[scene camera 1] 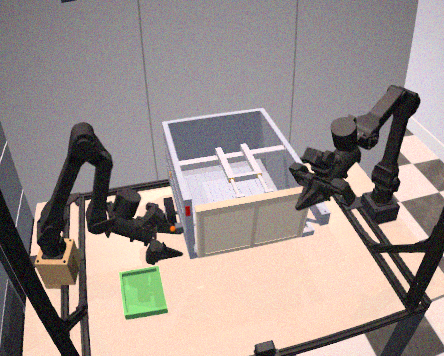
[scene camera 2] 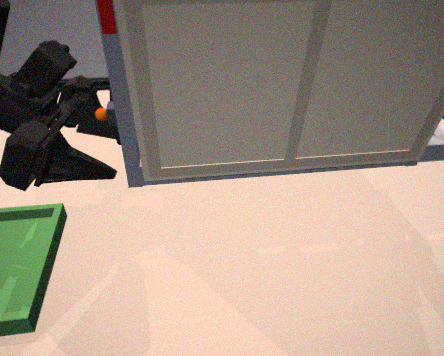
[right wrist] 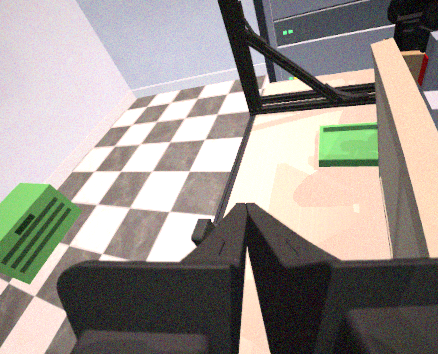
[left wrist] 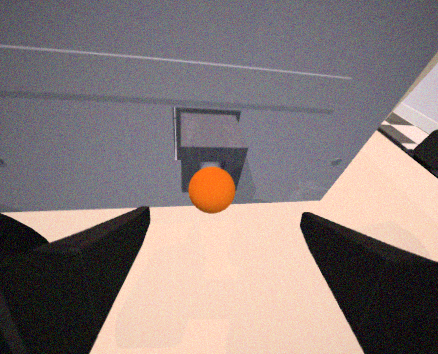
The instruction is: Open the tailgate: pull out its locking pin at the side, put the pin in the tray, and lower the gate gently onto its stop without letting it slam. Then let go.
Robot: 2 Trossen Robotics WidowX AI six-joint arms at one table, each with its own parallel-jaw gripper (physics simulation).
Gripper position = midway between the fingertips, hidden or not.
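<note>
My right gripper [scene camera 1: 296,209] is shut and holds nothing; it is visible again at [right wrist: 244,211]. My left gripper [scene camera 2: 125,155], also at [scene camera 1: 182,243] and [left wrist: 226,216], is open and touches a grey truck bed. A locking pin [left wrist: 211,190] is visible; in the right wrist view the pin is out of frame.
</note>
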